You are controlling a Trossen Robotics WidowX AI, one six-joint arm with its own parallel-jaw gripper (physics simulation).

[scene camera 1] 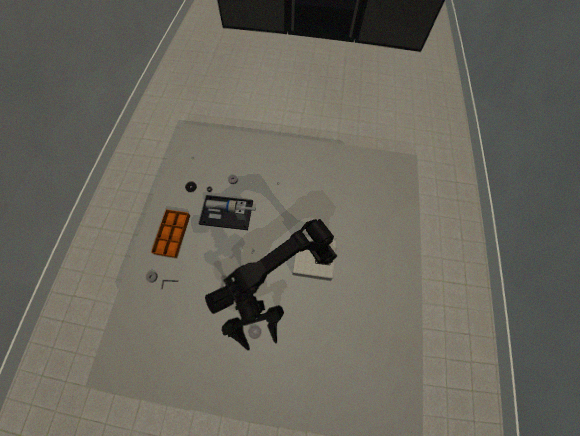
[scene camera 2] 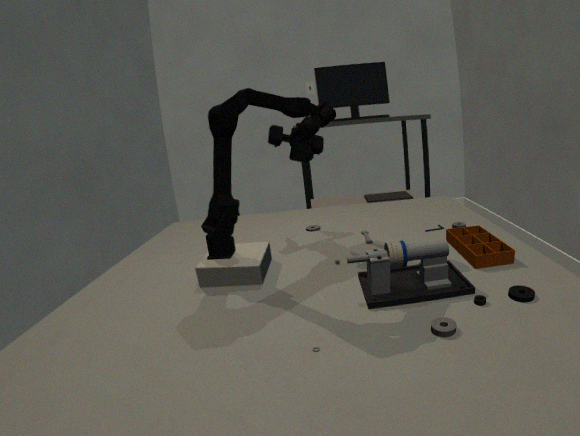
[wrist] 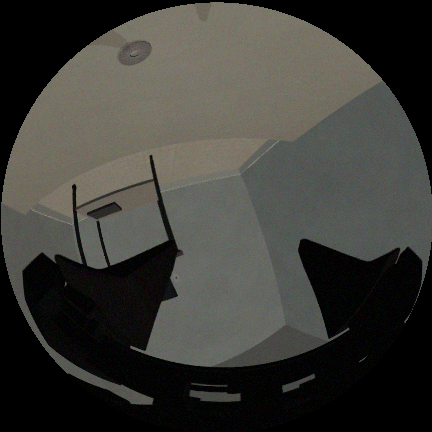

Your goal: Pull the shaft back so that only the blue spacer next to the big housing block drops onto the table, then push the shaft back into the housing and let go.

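Pixels of known places: gripper, fingertip midpoint: (scene camera 1: 262,346) (scene camera 2: 287,148) (wrist: 240,246); arm's base at its link origin: (scene camera 1: 323,257) (scene camera 2: 221,254).
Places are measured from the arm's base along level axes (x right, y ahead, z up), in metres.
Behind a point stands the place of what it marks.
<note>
The shaft (scene camera 1: 251,208) {z 0.030, x 0.167, y 0.338 m} (scene camera 2: 355,259) {z 0.026, x 0.175, y 0.339 m} lies level, its thin end sticking out of the small upright block (scene camera 2: 379,276) {z -0.008, x 0.198, y 0.384 m}. The blue spacer (scene camera 1: 228,205) {z 0.049, x 0.159, y 0.436 m} (scene camera 2: 404,251) {z 0.038, x 0.190, y 0.440 m} is on the shaft line, right against the big housing block (scene camera 1: 215,204) (scene camera 2: 429,250). Cream spacers (scene camera 1: 233,206) (scene camera 2: 394,254) sit between the blue one and the small block. The assembly stands on a dark base plate (scene camera 1: 233,225) (scene camera 2: 417,300). My gripper (scene camera 1: 262,345) {z 0.236, x -0.370, y 0.182 m} (wrist: 240,246) {z 0.236, x -0.370, y 0.182 m} is open and empty, high above the table and well away from the shaft; its fingertips are hidden in scene camera 2's view.
An orange tray (scene camera 1: 165,255) {z -0.032, x -0.082, y 0.683 m} (scene camera 2: 492,259) {z -0.037, x 0.129, y 0.681 m} stands beyond the housing end. A grey ring (scene camera 1: 251,332) {z -0.050, x -0.337, y 0.253 m} (scene camera 2: 308,228) {z -0.049, x -0.325, y 0.224 m} (wrist: 125,56) {z -0.050, x -0.337, y 0.254 m} lies below the gripper. A hex key (scene camera 1: 170,281) {z -0.053, x -0.182, y 0.638 m} (scene camera 2: 434,229) {z -0.053, x -0.182, y 0.637 m}, a wrench (scene camera 2: 366,238) {z -0.051, x -0.161, y 0.407 m} and a black ring (scene camera 1: 187,186) {z -0.047, x 0.275, y 0.688 m} (scene camera 2: 513,295) {z -0.047, x 0.285, y 0.648 m} lie around the assembly.
</note>
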